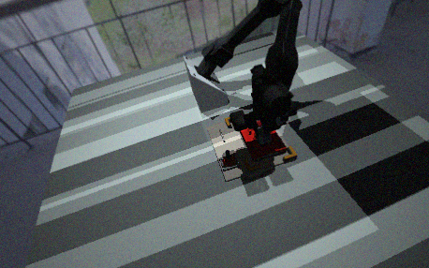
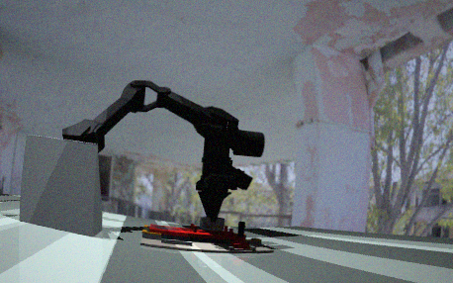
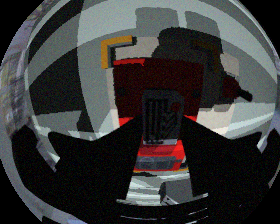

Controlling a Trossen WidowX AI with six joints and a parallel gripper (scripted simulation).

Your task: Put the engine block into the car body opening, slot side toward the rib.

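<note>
Now: gripper tip 4 cm above the light baseplate, 3 cm to the left of it and 3 cm past it. From my gripper tip the other things lie so: engine block 1 cm below; then black post 13 cm to the right, 3 cm ahead, 2 cm below.
</note>
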